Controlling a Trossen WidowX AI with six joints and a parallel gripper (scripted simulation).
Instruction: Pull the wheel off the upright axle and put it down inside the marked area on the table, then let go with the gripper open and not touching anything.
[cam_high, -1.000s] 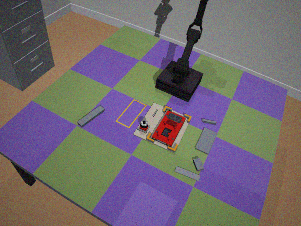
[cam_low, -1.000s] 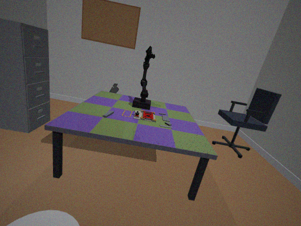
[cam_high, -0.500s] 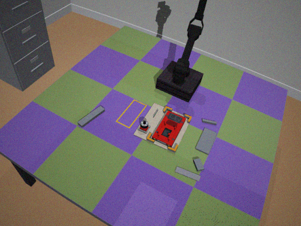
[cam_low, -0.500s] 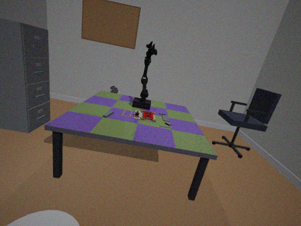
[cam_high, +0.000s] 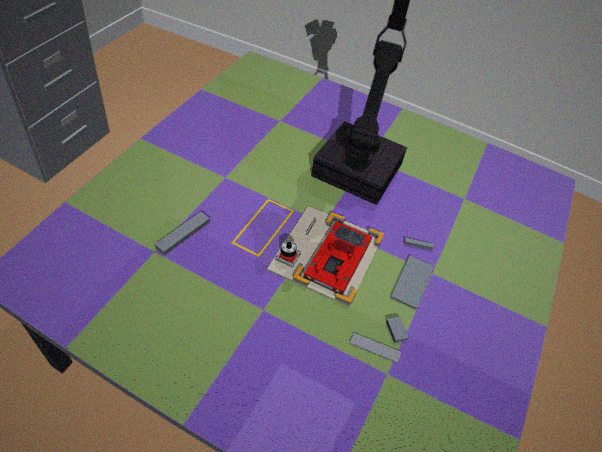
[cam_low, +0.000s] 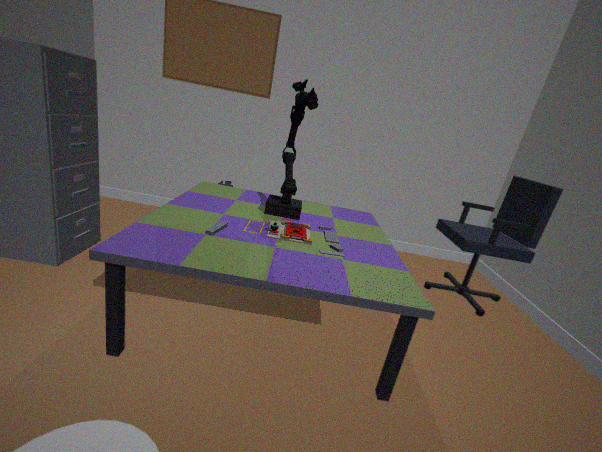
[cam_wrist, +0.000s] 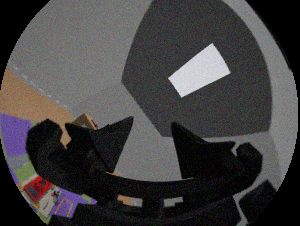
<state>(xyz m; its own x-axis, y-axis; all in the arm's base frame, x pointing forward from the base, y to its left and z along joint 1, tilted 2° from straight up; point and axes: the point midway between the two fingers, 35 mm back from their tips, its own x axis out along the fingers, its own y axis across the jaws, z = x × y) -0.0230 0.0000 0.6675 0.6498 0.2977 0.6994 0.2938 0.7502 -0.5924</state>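
The dark wheel is 380 mm ahead of my gripper tip, 10 mm to the left of it and 730 mm below it. The rest, counted from my gripper tip: upright axle: 380 mm ahead, 20 mm to the left, 730 mm below.
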